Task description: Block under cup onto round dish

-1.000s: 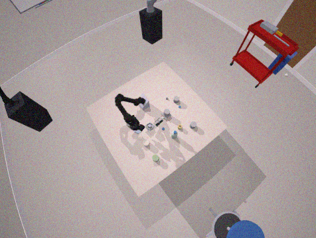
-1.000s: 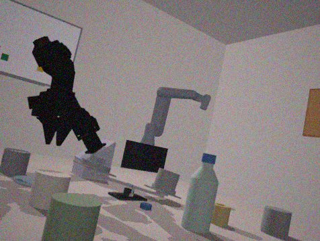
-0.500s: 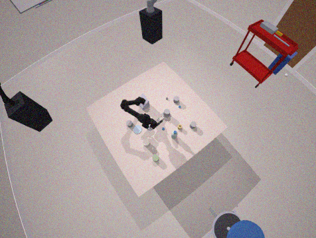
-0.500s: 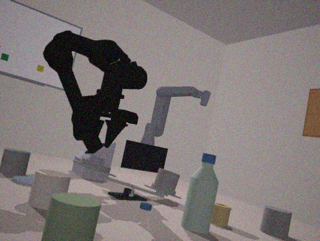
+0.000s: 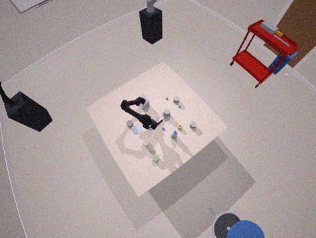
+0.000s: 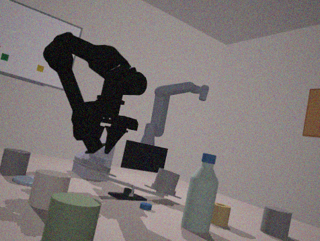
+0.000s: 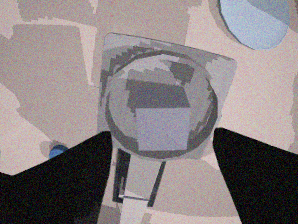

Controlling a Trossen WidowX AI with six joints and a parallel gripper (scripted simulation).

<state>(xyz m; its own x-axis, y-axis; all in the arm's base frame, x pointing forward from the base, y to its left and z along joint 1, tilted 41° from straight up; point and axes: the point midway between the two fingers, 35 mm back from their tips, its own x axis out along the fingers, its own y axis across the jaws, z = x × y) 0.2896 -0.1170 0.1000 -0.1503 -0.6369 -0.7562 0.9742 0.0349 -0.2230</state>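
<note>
Now: gripper tip 100 mm past the light blue round dish, 110 mm to the left of it and 110 mm above it. The rest, counted from my gripper tip: black balance 10 mm ahead, 120 mm to the left, 90 mm below; then cream cylinder 120 mm ahead, 150 mm to the right, 80 mm below; then pale bottle 260 mm ahead, 130 mm to the left.
</note>
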